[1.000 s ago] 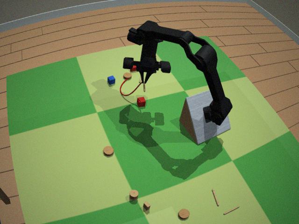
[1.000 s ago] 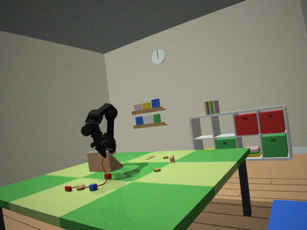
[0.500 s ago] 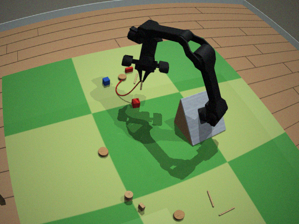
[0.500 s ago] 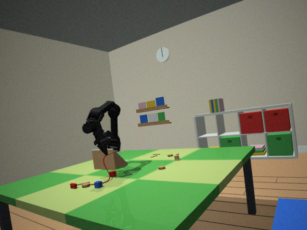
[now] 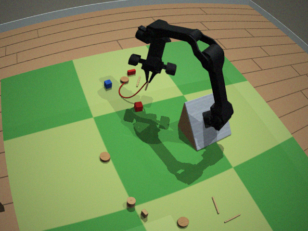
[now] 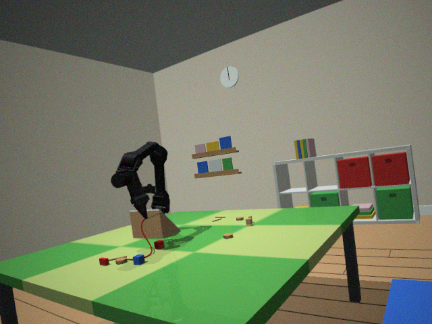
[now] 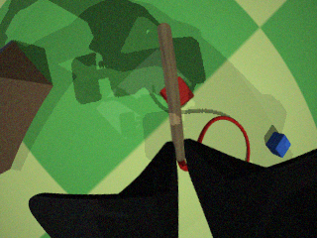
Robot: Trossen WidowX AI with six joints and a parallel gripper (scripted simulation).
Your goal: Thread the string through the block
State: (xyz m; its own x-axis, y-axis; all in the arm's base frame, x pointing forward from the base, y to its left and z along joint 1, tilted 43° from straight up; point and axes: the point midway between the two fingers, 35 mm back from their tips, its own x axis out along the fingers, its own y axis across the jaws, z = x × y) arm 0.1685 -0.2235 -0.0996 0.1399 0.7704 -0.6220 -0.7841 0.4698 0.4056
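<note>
Right now the red block is 4 cm ahead of my gripper tip, 1 cm to the left of it and 11 cm below it. Round my gripper tip: blue block (11 cm ahead, 17 cm to the right, 11 cm below); then thin wooden stick (1 cm ahead, 1 cm to the left); then round wooden button (2 cm ahead, 17 cm to the right, 12 cm below).
</note>
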